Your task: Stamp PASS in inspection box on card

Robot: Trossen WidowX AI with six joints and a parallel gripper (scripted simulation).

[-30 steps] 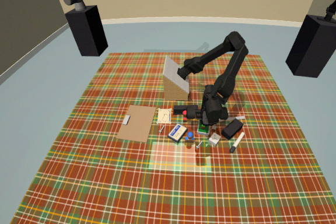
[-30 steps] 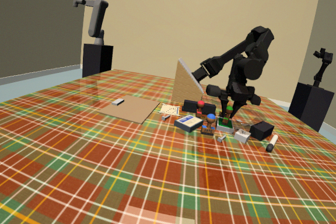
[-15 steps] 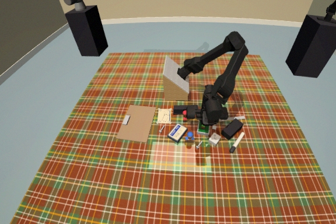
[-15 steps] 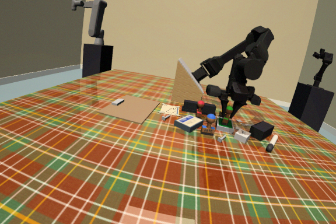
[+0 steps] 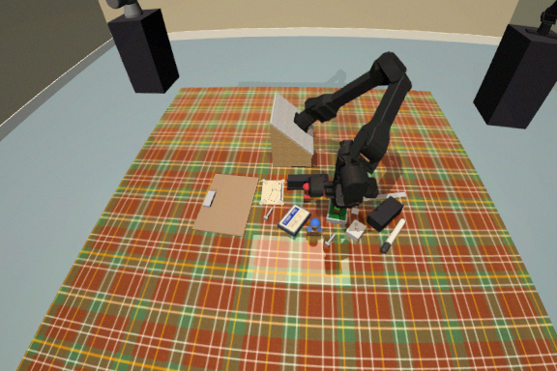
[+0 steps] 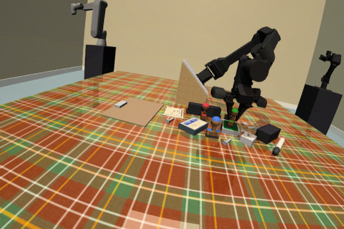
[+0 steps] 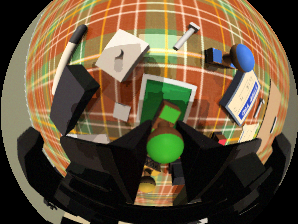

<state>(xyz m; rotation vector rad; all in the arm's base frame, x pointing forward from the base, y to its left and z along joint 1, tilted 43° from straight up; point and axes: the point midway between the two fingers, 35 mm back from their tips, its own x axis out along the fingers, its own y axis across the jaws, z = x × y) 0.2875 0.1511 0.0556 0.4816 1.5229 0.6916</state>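
Right now the green ink pad is 3 cm below my gripper tip. From my gripper tip the other things lie so: small white box (7 cm ahead, 5 cm to the left, 2 cm below); then yellow stamp (10 cm behind, 2 cm below, 1 cm to the left); then green stamp (right at my gripper tip).
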